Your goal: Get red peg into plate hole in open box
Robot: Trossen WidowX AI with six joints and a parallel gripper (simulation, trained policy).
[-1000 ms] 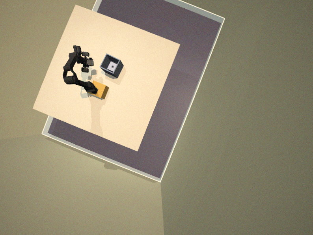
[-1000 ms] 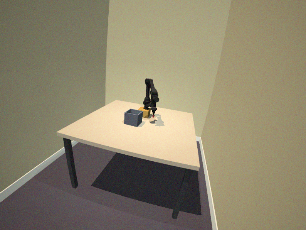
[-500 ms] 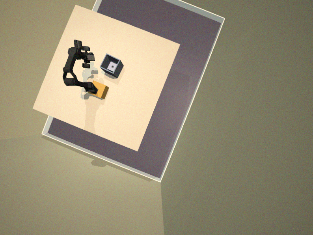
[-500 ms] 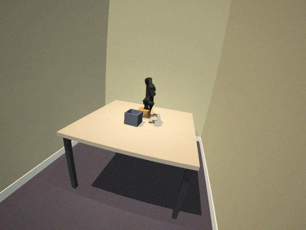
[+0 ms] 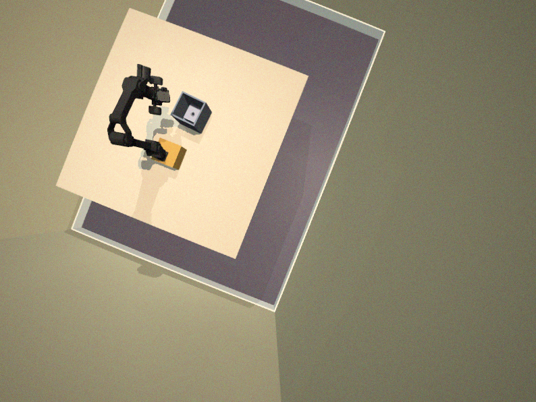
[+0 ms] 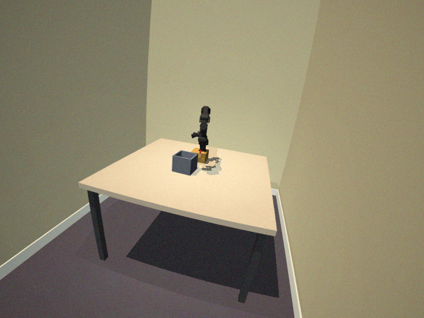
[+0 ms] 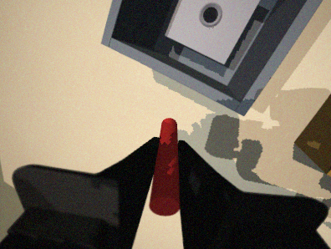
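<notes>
The grey plate lies 20 mm ahead of my gripper tip, 110 mm to the right of it and 150 mm below it. Round my gripper tip: red peg 10 mm above.
</notes>
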